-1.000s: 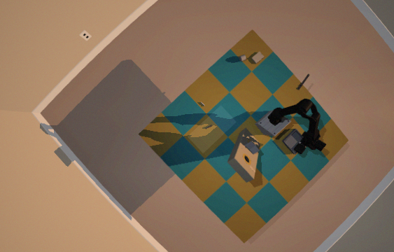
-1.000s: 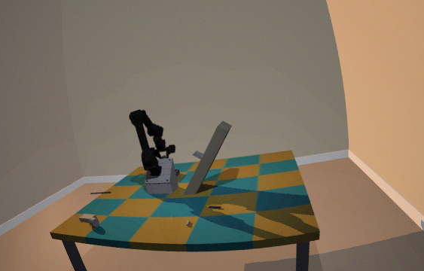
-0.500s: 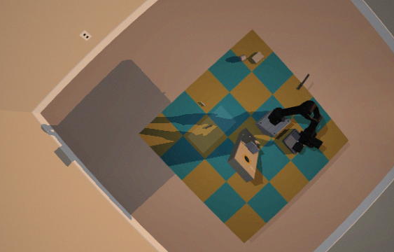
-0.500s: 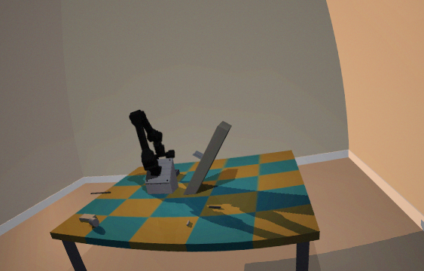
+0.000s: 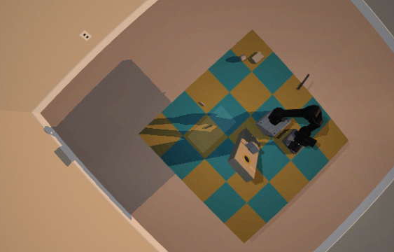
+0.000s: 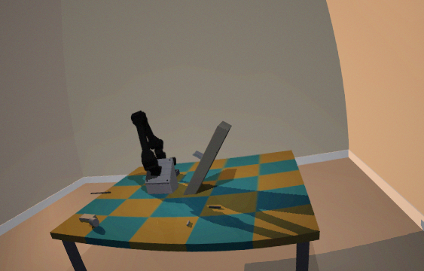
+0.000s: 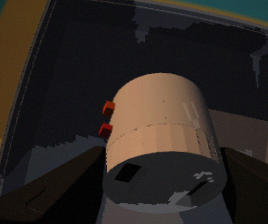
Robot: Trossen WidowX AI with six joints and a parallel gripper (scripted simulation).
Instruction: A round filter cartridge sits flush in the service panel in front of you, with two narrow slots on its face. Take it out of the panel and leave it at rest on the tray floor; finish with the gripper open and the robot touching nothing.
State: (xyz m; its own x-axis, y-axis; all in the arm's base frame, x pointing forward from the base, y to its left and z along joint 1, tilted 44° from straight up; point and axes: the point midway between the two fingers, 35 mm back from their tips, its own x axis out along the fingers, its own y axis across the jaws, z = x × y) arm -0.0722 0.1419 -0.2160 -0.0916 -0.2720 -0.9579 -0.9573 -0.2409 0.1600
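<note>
Right now my gripper tip is right at the round filter cartridge. The rest, counted from my gripper tip: tan block (180 mm behind, 740 mm to the right, 40 mm below); grey tray (10 mm to the left, 40 mm below).
</note>
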